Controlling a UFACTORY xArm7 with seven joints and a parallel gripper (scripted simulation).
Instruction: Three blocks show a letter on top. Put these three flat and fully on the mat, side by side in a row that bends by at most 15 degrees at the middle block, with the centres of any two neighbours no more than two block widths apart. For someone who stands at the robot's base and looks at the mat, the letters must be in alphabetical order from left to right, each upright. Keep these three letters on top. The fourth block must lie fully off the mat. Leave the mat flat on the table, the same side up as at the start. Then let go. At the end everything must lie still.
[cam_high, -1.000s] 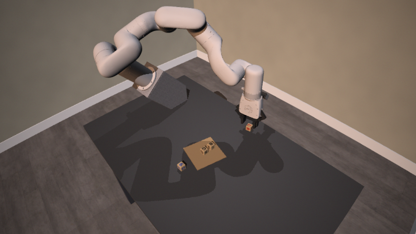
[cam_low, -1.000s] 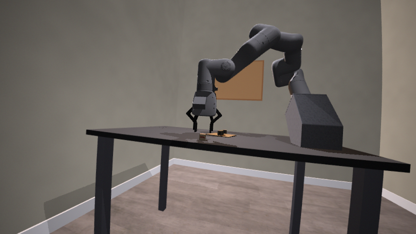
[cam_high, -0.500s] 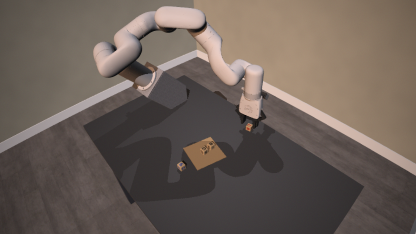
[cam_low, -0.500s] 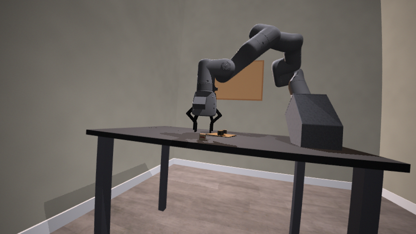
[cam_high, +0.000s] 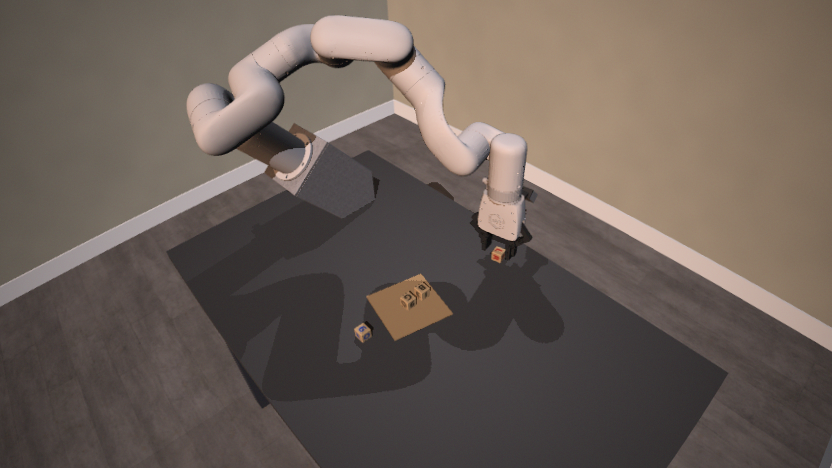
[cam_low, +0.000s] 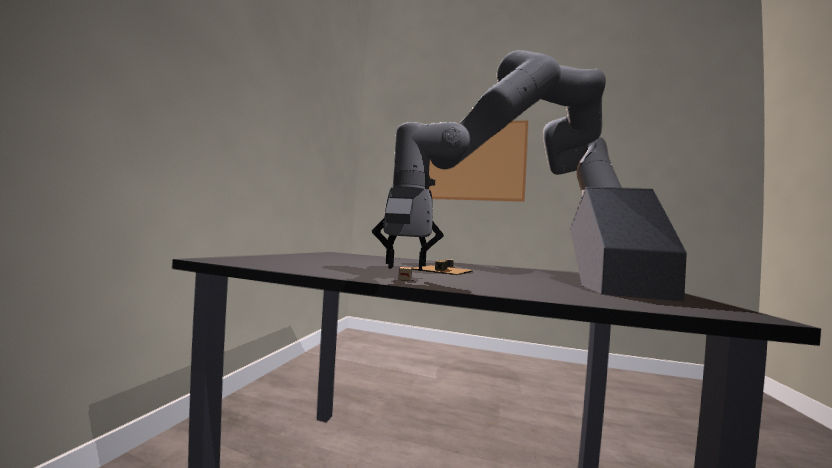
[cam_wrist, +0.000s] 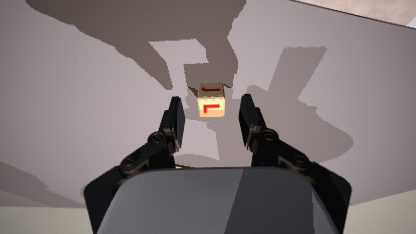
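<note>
The tan mat is 250 mm to the right of my hand, 40 mm below it and 40 mm behind it.
</note>
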